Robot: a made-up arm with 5 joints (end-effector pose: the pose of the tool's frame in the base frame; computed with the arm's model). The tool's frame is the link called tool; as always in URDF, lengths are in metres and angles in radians. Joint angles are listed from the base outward.
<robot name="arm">
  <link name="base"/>
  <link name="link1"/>
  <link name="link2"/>
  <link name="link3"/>
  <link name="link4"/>
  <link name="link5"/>
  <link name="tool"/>
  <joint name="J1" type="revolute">
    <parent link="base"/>
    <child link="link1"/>
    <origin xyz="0 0 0.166" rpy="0 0 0"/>
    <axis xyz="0 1 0"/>
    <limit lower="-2.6" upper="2.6" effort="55" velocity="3.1"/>
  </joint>
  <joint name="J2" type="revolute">
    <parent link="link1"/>
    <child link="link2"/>
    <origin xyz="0.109 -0.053 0.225" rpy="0 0 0"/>
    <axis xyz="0 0 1"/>
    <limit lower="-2.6" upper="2.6" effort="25" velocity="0.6"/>
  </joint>
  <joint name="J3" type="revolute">
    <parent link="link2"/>
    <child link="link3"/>
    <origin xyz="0.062 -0.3 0.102" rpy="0 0 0"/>
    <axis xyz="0 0 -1"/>
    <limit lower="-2.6" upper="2.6" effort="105" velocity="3.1"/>
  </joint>
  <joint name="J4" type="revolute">
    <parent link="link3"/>
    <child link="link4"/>
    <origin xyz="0.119 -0.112 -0.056" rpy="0 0 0"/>
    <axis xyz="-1 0 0"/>
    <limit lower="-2.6" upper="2.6" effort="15" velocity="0.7"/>
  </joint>
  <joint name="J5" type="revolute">
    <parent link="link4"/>
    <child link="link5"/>
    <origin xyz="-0.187 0.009 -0.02" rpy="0 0 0"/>
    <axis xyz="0 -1 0"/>
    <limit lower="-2.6" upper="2.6" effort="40" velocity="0.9"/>
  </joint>
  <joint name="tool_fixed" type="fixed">
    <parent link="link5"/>
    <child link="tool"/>
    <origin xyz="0.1 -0.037 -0.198" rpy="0 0 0"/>
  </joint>
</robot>
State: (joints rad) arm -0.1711 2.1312 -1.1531 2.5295 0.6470
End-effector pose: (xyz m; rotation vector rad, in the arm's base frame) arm 0.1102 0.2954 0.5741 -0.3467 2.1880 -0.6989
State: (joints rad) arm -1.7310 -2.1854 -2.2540 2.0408 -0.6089
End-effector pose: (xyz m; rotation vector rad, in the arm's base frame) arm -0.3595 -0.2497 -0.1447 -0.8717 -0.7567 -1.9420
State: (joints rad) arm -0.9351 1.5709 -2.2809 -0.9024 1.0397
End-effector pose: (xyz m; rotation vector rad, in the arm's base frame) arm -0.0493 -0.0132 0.4830 -0.3050 1.3827 2.4182
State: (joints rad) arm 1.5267 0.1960 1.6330 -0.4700 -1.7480
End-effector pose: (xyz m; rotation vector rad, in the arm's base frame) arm 0.1877 -0.0704 0.0816 0.7222 2.1841 -1.8191
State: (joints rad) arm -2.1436 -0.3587 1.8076 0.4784 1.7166
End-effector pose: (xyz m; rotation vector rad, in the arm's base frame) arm -0.2788 -0.4006 -0.1020 0.2254 -1.5351 -2.6489
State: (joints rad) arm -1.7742 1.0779 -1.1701 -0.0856 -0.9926
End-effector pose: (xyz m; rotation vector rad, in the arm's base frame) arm -0.1794 -0.2037 0.7516 -2.2165 -0.3237 0.4676
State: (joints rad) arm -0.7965 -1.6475 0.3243 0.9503 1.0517
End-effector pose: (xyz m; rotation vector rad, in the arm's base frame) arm -0.4742 -0.1731 0.0752 -0.7994 -0.3755 -1.6301
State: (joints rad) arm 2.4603 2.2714 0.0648 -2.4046 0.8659
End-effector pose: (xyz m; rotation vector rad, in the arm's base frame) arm 0.0020 0.3320 -0.2258 -0.6859 -1.7012 1.0925
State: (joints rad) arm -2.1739 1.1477 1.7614 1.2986 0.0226
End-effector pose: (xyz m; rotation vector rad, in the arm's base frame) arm -0.3391 -0.4082 0.2352 -0.1498 -1.4289 -1.4976
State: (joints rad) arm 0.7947 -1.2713 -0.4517 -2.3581 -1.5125
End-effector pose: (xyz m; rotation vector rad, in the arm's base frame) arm 0.0101 -0.0105 0.6472 2.0681 0.4173 0.3792
